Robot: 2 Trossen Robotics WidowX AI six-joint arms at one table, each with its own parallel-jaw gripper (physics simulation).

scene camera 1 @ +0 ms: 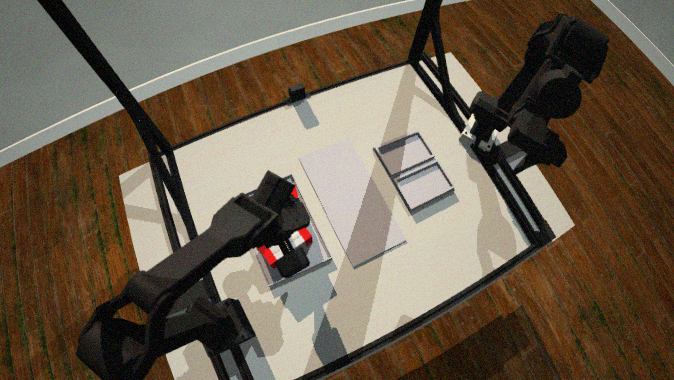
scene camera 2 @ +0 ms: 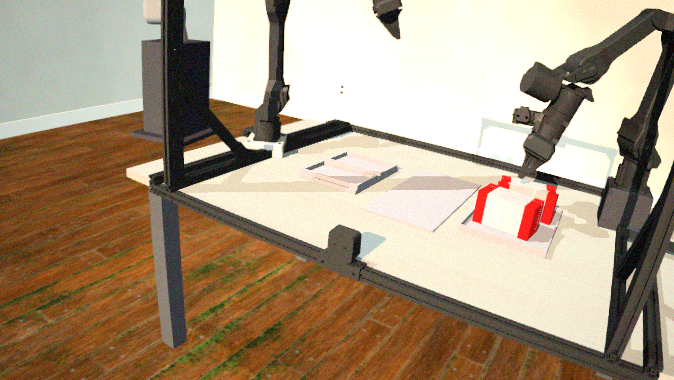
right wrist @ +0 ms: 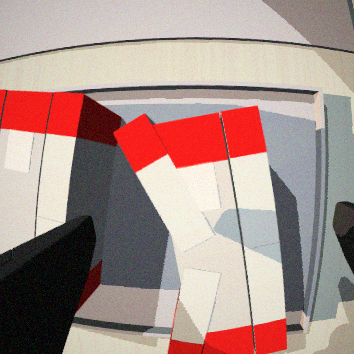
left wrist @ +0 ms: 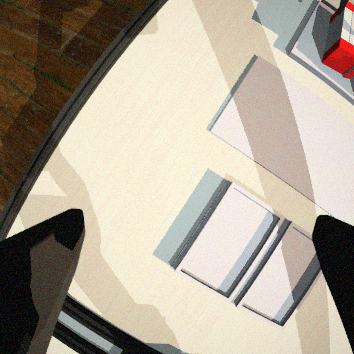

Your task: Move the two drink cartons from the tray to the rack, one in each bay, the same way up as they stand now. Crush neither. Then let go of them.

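Where they show: left gripper, between the fingertips: [scene camera 1: 492,162] [scene camera 2: 397,38] [left wrist: 203,225]; right gripper, between the fingertips: [scene camera 2: 522,173] [right wrist: 218,222]; left arm's base, origin of its link: [scene camera 2: 266,138]; right arm's base, origin of its link: [scene camera 1: 218,327] [scene camera 2: 630,187].
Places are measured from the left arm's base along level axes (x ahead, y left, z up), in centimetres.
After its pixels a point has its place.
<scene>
Two white drink cartons with red ends sit side by side in the tray [scene camera 1: 320,265] @(x 60.4, y -20.0, z -2.7 cm) [scene camera 2: 500,241] @(x 51.4, y -44.7, z -2.9 cm) [right wrist: 320,150] @(x 60.7, y -20.7, z -2.1 cm). One carton [scene camera 1: 304,235] @(x 57.4, y -26.3, z 3.8 cm) [scene camera 2: 551,205] @(x 65.1, y -34.5, z 1.5 cm) [right wrist: 260,200] @(x 60.1, y -26.7, z 3.8 cm) lies below my right gripper [scene camera 2: 527,172] @(x 59.5, y -28.6, z 6.1 cm) [right wrist: 218,222] @(x 59.5, y -28.6, z 6.1 cm), which is open, with its tips above the carton tops. In the right wrist view its left finger overlaps the gap between the cartons. The other carton [scene camera 1: 295,192] @(x 49.7, y -34.3, z 3.8 cm) [scene camera 2: 505,210] @(x 52.8, y -39.9, z 1.6 cm) [right wrist: 60,165] @(x 54.3, y -33.6, z 3.8 cm) is mostly hidden by the arm in scene camera 1. The two-bay rack [scene camera 1: 433,201] @(x 28.9, y -3.1, z -2.7 cm) [scene camera 2: 330,184] @(x 18.3, y -22.4, z -3.0 cm) [left wrist: 262,262] @(x 22.8, y -12.9, z -2.6 cm) has empty bays. My left gripper [scene camera 2: 395,32] @(x 31.7, y -0.2, z 29.5 cm) [left wrist: 203,225] @(x 31.7, y -0.2, z 29.5 cm) is open, high above the table.
A flat pale panel [scene camera 1: 335,190] [scene camera 2: 415,205] [left wrist: 320,130] lies between tray and rack. A small black box [scene camera 1: 297,92] @(x 22.2, y -53.8, z 0.9 cm) [scene camera 2: 344,245] @(x 21.3, y -56.2, z -0.1 cm) stands at the table edge. Black frame posts rise at the table's sides.
</scene>
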